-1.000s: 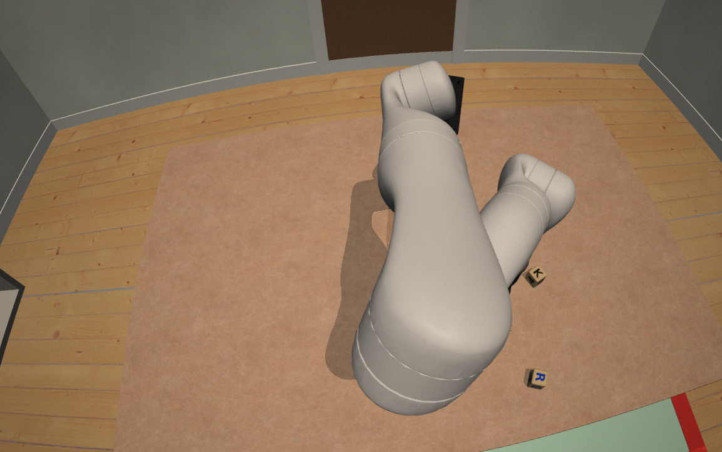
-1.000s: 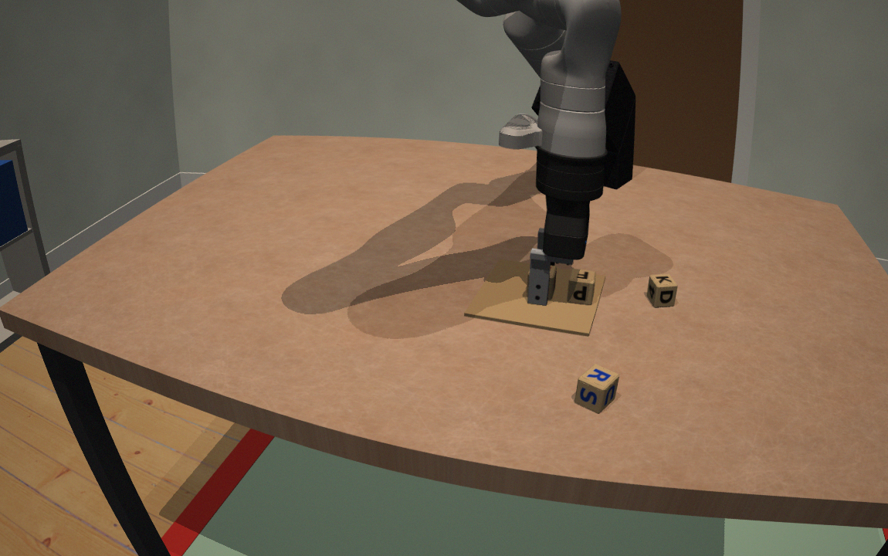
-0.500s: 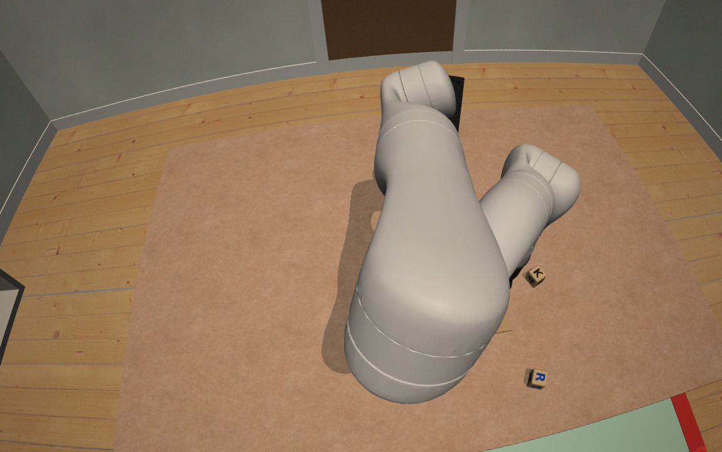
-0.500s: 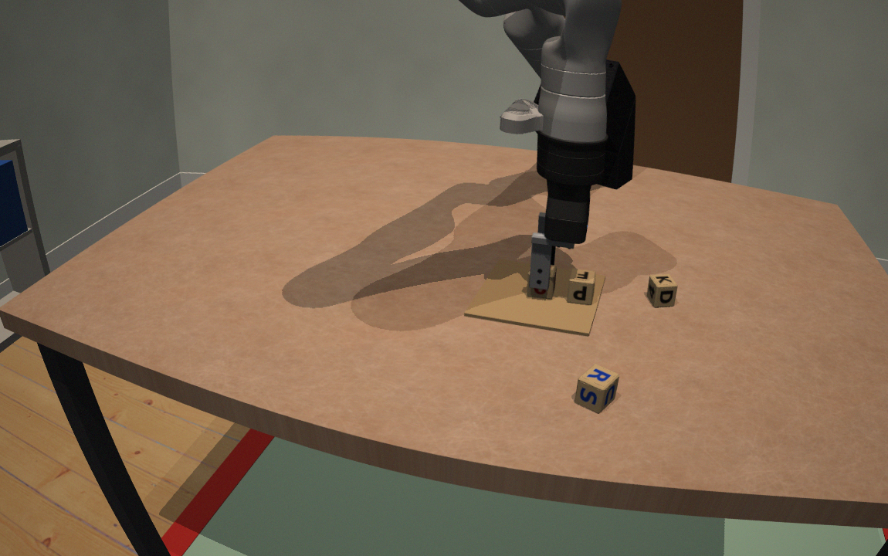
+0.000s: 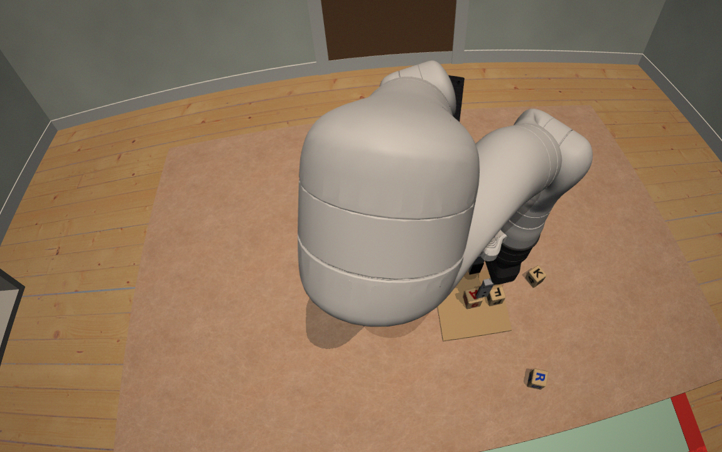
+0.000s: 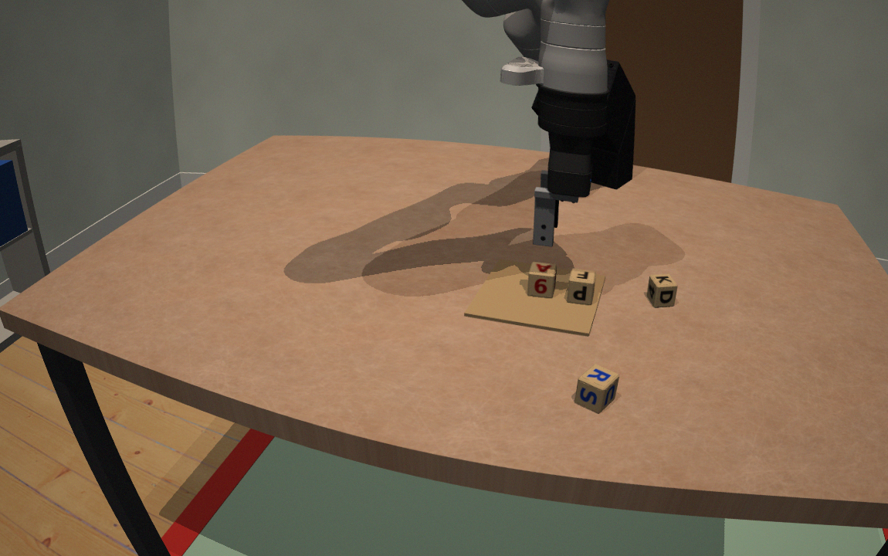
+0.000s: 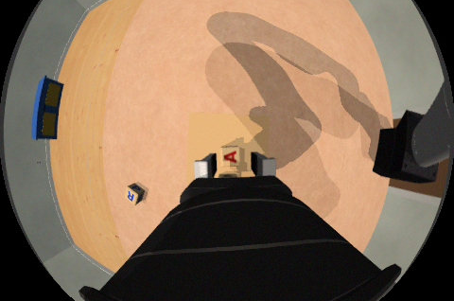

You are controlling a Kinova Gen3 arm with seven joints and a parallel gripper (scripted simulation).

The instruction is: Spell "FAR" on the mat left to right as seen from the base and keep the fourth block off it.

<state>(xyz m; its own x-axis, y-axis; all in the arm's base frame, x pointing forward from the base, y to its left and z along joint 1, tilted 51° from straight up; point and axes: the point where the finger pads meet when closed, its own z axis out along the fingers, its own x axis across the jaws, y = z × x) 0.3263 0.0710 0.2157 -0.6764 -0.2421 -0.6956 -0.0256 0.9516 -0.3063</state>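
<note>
My gripper is now 90 mm above the tan mat and 10 mm short of it. From my hand the other things lie so: F block 70 mm below, 50 mm to the left, 10 mm ahead; R block 190 mm ahead, 90 mm to the left, 80 mm below; K block 150 mm to the left, 80 mm below, 20 mm behind.
</note>
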